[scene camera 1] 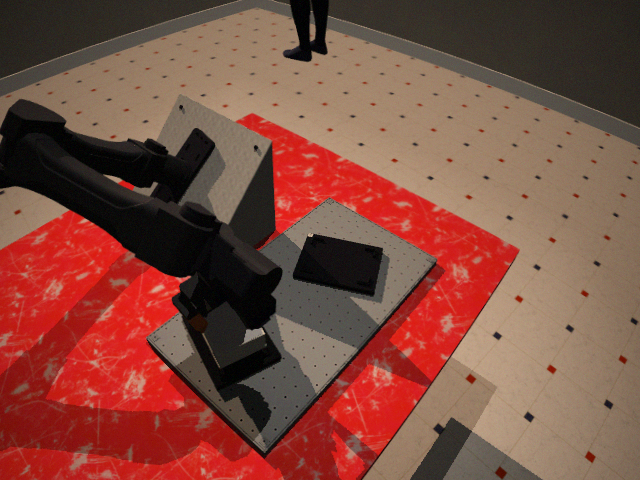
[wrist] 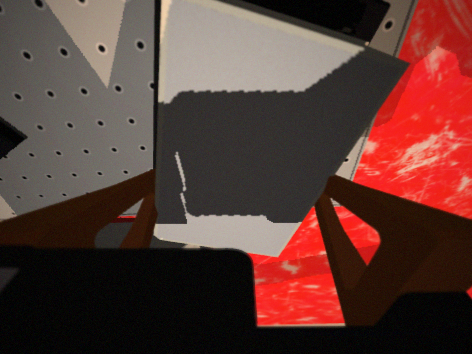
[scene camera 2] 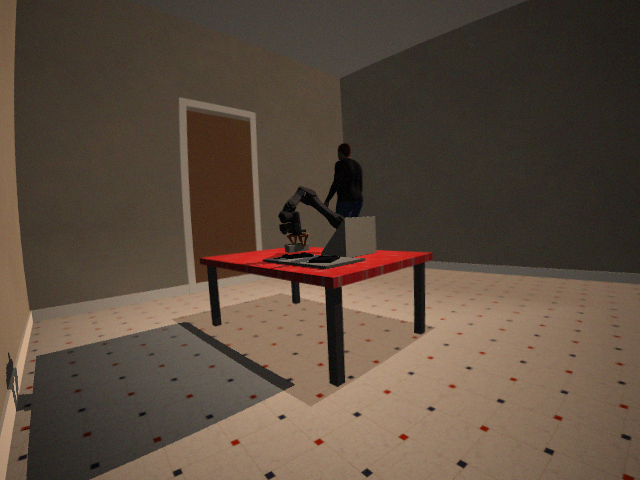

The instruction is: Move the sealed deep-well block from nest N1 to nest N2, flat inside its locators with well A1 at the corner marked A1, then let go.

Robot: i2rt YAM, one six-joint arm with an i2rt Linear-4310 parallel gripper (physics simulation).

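The grey, box-shaped sealed block is between the two orange-brown fingers of my gripper, which is shut on its sides. The block looks roughly level and a little above a black nest, taken as N1. The other black nest, taken as N2, is unoccupied, with a small pale mark at one corner in scene camera 1. Nest labels and well A1 on the block cannot be made out. The arm hides part of the block in scene camera 1.
Both nests are on a grey perforated plate. A grey wedge-shaped stand rises beside the plate, near the arm's base, on the red table. A person stands beyond the table.
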